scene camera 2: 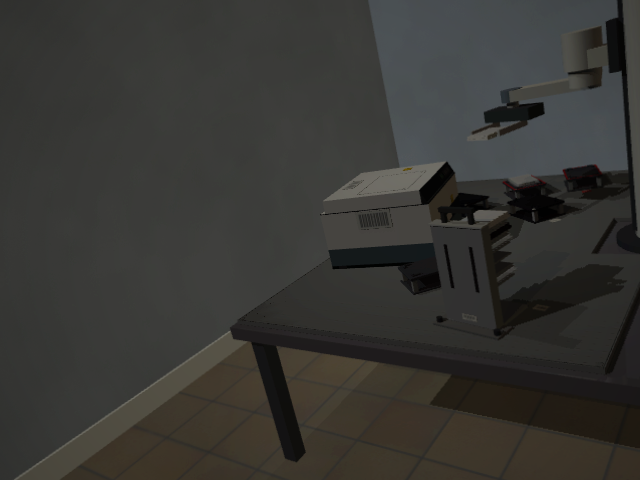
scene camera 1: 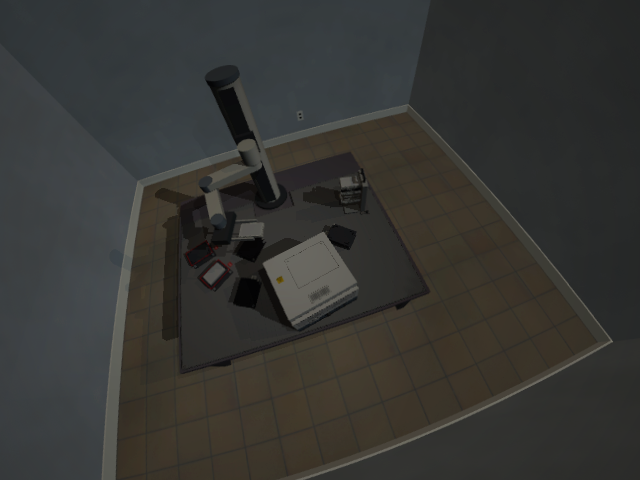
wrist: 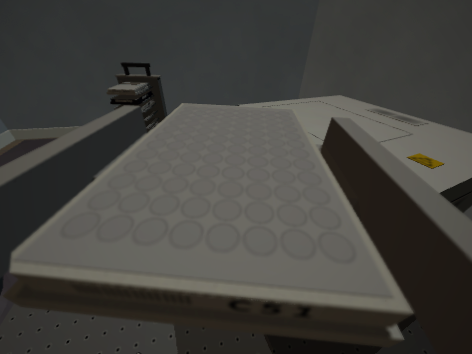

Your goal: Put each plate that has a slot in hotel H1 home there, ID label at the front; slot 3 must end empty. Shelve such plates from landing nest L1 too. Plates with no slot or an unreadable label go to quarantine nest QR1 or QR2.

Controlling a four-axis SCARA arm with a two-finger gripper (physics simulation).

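Places are measured from the arm's base along level axes (x ahead, y left, z up), in metres.
Pixels of known places: gripper, fingertip midpoint: (scene camera 2: 484, 133) (scene camera 1: 255, 229) (wrist: 233, 129); arm's base, link origin: (scene camera 1: 271, 196).
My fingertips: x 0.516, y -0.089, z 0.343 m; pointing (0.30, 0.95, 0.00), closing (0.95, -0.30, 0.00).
Note:
Ahead of a thing's pixels: the offset from my fingertips to its middle. "pt": to the spot under its first point. Level surfaces: height alone.
My gripper (scene camera 1: 248, 230) (scene camera 2: 497, 129) (wrist: 233, 129) is shut on a pale plate {dx -0.007, dy -0.023, dz -0.005 m} (scene camera 1: 251, 230) (scene camera 2: 481, 135) (wrist: 215, 200). The plate is level, high above the table. Its near edge in the wrist view carries a barcode and a blurred ID that looks like C51. Hotel H1 {dx -0.192, dy +0.657, dz -0.181 m} (scene camera 1: 364, 198) (scene camera 2: 462, 273) (wrist: 158, 97) stands apart from the gripper, with pale plates or shelves stacked in it; its slot contents cannot be told. A pale plate {dx +0.024, dy -0.371, dz -0.273 m} (scene camera 1: 214, 274) (scene camera 2: 524, 180) rests on one red-rimmed nest {pt dx +0.075, dy -0.410, dz -0.269 m} (scene camera 1: 207, 283). The other red-rimmed nest {dx -0.167, dy -0.471, dz -0.302 m} (scene camera 1: 199, 254) (scene camera 2: 582, 175) looks empty.
A large white device {dx +0.286, dy +0.198, dz -0.207 m} (scene camera 1: 310, 279) (scene camera 2: 382, 227) (wrist: 360, 120) stands on the table {dz -0.330 m} (scene camera 1: 372, 268) (scene camera 2: 361, 310). Black nests {pt dx +0.204, dy -0.180, dz -0.280 m} (scene camera 1: 247, 291) {pt dx +0.040, dy +0.464, dz -0.280 m} (scene camera 1: 341, 236) (scene camera 2: 421, 273) flank it. Another black nest {dx -0.097, dy -0.118, dz -0.300 m} (scene camera 1: 251, 250) (scene camera 2: 535, 203) is near the held plate from above. The arm's column (scene camera 1: 253, 124) rises behind.

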